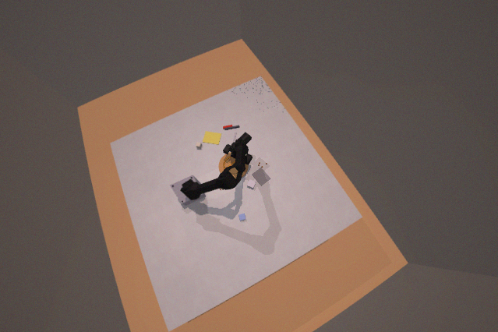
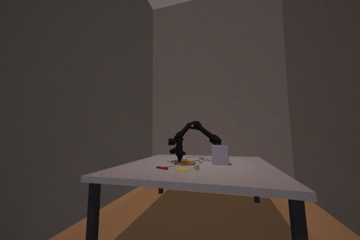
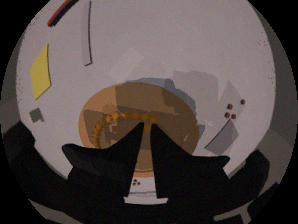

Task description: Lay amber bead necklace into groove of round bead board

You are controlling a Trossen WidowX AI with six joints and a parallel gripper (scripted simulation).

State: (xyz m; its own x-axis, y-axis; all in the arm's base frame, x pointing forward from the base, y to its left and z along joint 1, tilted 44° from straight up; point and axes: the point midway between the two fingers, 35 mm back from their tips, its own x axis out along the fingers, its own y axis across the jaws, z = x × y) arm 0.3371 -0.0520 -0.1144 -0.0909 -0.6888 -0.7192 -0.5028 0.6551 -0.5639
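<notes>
Right now the round bead board is 5 cm behind my gripper tip, 2 cm to the right of it and 1 cm below it. Round my gripper tip: thin grey bar 5 cm ahead, 15 cm to the left, 1 cm below; then yellow pad 8 cm behind, 25 cm to the left, 1 cm below; then grey square plate 7 cm ahead, 18 cm to the right, 1 cm below.
</notes>
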